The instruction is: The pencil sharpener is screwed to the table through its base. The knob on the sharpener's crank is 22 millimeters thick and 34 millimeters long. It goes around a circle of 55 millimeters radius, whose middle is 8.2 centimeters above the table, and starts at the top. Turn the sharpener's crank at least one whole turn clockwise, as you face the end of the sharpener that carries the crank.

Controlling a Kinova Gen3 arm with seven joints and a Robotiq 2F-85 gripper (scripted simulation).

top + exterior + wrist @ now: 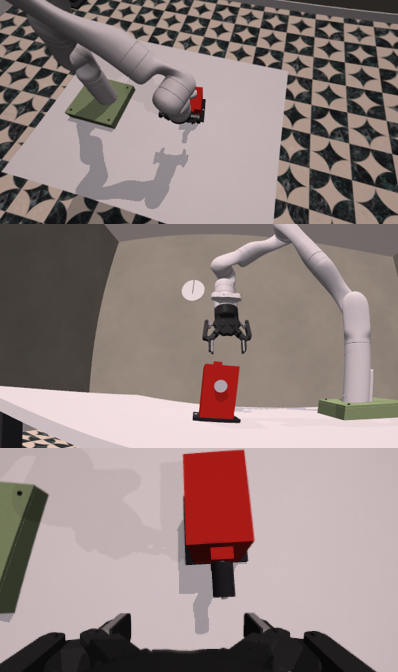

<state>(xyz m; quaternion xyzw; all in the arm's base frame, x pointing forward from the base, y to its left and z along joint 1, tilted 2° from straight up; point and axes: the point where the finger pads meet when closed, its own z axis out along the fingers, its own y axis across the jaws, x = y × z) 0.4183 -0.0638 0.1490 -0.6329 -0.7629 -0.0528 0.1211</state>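
The black crank knob is 2 cm ahead of my hand, 5 cm to the left of it and 5 cm below it.
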